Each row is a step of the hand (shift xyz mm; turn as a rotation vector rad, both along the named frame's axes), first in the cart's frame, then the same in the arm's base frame.
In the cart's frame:
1: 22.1 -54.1 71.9 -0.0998 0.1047 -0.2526
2: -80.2 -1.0 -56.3 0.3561 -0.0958 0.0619
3: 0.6 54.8 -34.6 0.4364 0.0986 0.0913
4: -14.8 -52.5 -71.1 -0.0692 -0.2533 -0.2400
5: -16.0 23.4 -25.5 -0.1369 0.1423 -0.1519
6: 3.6 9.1 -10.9 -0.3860 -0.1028 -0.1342
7: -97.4 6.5 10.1 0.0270 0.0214 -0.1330
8: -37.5 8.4 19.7 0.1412 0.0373 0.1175
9: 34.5 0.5 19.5 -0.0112 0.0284 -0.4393
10: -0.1 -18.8 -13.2 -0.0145 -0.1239 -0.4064
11: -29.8 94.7 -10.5 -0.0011 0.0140 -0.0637
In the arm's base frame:
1: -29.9 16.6 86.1 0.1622 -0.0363 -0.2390
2: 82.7 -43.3 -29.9 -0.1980 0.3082 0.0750
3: -7.0 -12.4 -63.2 -0.3638 0.2710 -0.0525
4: 80.2 38.8 -9.8 0.3211 0.1512 0.0234
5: 13.2 -14.4 -32.7 0.1017 -0.1207 -0.1928
6: 0.0 2.6 -14.4 0.3632 -0.2127 0.0208
7: 47.5 -85.0 12.3 0.0562 0.0606 -0.1098
8: 5.4 -41.3 11.4 -0.1754 0.0528 0.0398
9: -32.7 20.3 9.5 0.2662 0.1393 -0.3219
10: 18.0 13.6 4.4 0.3262 0.1958 -0.1896
11: -24.8 -64.4 -72.1 0.0332 0.0160 -0.0538

